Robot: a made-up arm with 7 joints.
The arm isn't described. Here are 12 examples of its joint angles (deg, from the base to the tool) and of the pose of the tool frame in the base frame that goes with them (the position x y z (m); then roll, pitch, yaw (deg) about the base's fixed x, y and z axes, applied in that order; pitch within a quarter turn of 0, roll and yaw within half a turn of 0).
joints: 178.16 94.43 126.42 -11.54 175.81 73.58 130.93
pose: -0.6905 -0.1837 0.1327 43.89 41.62 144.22
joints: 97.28 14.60 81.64 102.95 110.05 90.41 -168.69
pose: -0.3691 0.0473 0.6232 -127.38 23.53 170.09
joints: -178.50 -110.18 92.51 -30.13 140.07 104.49 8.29
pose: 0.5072 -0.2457 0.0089 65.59 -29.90 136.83
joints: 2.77 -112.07 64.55 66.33 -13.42 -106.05 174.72
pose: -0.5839 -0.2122 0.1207 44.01 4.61 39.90
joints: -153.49 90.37 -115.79 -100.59 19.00 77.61 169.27
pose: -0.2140 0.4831 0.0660 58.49 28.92 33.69
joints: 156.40 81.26 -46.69 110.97 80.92 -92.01 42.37
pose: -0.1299 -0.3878 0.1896 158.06 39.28 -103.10
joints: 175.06 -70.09 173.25 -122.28 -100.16 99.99 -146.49
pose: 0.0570 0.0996 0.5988 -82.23 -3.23 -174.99
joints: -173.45 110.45 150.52 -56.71 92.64 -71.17 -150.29
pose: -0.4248 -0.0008 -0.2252 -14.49 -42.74 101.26
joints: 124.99 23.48 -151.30 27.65 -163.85 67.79 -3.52
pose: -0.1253 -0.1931 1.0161 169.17 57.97 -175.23
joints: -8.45 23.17 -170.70 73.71 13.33 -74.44 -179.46
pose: -0.0748 0.0152 0.9511 -172.93 23.75 -6.18
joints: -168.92 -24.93 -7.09 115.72 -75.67 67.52 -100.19
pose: -0.2497 -0.0869 0.5696 14.37 -73.12 -132.86
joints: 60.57 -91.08 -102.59 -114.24 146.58 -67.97 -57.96
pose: -0.5026 0.0490 0.3163 -20.89 -67.01 -163.85
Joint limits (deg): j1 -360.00..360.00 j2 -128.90..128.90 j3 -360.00..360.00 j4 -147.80..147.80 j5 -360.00..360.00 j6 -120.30..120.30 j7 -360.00..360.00
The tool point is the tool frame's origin. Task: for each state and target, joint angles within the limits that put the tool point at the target. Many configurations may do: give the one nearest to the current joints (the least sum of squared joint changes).
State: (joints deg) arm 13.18 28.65 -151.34 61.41 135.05 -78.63 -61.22
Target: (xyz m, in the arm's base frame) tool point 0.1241 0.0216 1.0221
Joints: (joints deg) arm 13.41 29.74 -152.65 28.87 130.22 -52.91 -61.22
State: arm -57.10 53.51 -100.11 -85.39 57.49 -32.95 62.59
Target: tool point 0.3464 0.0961 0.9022
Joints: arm -74.82 38.00 -61.87 -52.76 66.71 -41.58 62.59
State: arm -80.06 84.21 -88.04 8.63 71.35 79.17 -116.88
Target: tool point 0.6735 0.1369 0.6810
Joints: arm -22.77 53.61 -76.19 -16.55 75.86 49.19 -116.88
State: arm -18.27 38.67 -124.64 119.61 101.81 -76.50 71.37
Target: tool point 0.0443 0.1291 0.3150
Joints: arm 19.99 46.02 -75.43 140.61 146.83 -86.88 71.37
